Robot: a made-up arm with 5 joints.
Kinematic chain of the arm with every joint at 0, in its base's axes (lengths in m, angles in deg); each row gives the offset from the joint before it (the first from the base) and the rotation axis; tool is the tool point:
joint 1: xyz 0 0 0.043 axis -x
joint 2: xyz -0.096 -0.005 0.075 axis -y
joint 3: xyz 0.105 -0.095 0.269 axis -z
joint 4: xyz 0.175 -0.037 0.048 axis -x
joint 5: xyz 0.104 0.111 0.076 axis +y
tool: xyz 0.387 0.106 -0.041
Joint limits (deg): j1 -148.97..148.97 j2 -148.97..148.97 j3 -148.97..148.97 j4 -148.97..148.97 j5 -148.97..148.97
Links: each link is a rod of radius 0.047 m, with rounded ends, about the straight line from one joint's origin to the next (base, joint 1, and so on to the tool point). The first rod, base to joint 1, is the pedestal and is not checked.
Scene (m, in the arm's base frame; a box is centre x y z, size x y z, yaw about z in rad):
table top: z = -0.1
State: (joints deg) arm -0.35 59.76 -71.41 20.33 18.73
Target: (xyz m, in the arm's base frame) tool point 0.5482 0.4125 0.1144
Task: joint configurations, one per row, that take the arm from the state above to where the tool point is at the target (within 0.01 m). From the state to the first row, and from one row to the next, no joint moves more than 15 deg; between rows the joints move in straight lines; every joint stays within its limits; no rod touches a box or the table.
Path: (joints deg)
1: 6.02 47.57 -62.04 21.35 16.32
2: 12.40 35.37 -52.66 22.36 13.91
3: 18.77 23.18 -43.29 23.38 11.51
4: 25.14 10.99 -33.91 24.40 9.10
5: 31.51 -1.21 -24.54 25.41 6.69

